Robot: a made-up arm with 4 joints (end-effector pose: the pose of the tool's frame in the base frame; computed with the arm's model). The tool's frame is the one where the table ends. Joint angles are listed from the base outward.
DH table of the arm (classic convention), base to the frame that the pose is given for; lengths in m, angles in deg. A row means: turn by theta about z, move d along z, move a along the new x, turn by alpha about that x. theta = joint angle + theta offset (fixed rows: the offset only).
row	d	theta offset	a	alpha
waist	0.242	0	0.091	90
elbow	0.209	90	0.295	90
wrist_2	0.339	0	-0.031	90
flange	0.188	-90	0.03	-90
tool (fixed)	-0.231	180	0	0
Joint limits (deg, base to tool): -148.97..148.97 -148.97..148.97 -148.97..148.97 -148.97..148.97
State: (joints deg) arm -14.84 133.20 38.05 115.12
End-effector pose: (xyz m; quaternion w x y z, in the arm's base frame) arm -0.3787 -0.0228 0.0139 0.9607 -0.2007 -0.1237 0.1469
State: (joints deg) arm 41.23 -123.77 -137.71 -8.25
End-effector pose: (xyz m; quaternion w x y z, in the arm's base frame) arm 0.4991 -0.2615 -0.2449 0.1199 0.4623 -0.1521 -0.8653
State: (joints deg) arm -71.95 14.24 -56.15 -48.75
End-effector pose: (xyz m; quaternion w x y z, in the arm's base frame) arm -0.0873 -0.6204 0.3867 0.6909 -0.6345 -0.1090 -0.3290
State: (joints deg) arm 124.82 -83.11 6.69 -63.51
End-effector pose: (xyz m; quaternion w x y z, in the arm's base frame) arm -0.1746 0.2572 -0.2677 0.5051 -0.1428 0.0935 0.8460
